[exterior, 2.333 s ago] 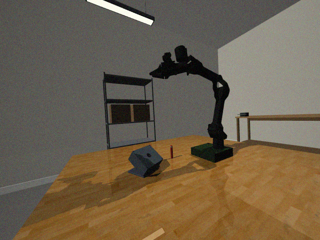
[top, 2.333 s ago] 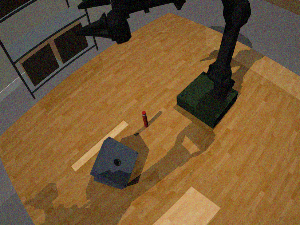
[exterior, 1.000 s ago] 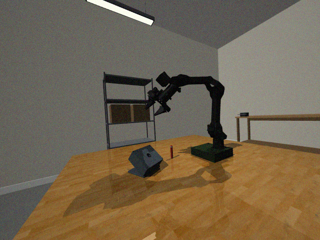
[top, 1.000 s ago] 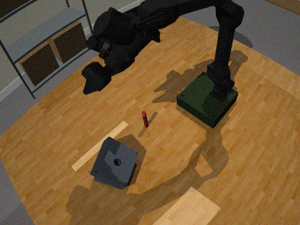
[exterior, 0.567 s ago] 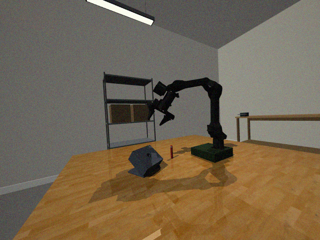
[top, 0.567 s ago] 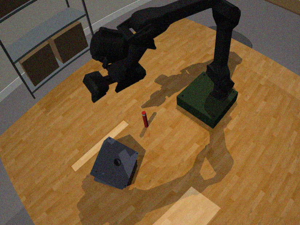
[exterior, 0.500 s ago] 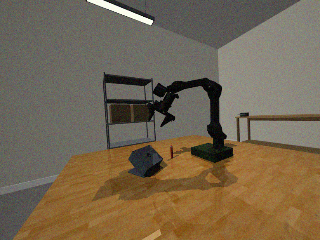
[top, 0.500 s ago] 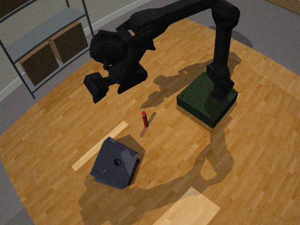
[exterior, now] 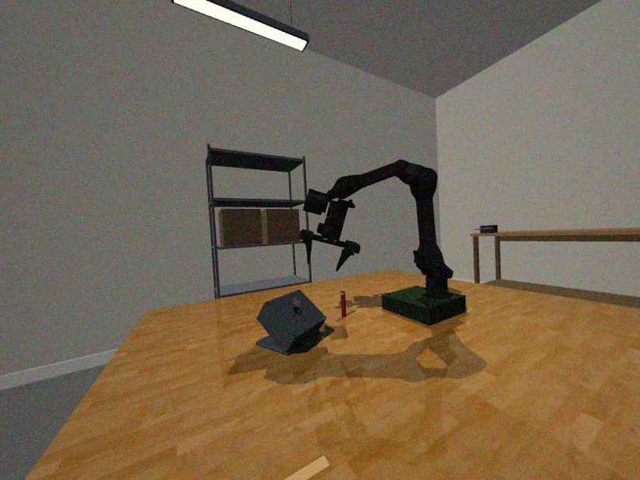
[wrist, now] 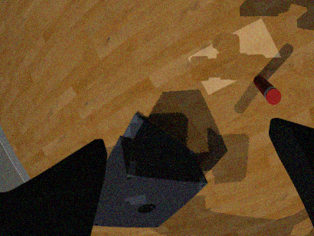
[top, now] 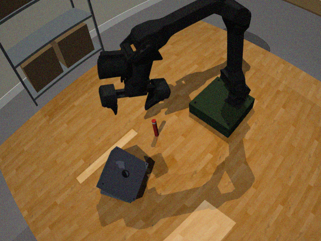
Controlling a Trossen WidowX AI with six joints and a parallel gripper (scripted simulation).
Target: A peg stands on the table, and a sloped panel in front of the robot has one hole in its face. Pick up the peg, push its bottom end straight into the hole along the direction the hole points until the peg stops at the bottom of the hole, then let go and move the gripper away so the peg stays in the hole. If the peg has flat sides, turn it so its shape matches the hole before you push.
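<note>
The round peg is 10 cm below my gripper tip, 5 cm behind it and 3 cm to the left of it. Also, from my gripper tip: sloped panel: 14 cm ahead, 10 cm below, 8 cm to the left.
</note>
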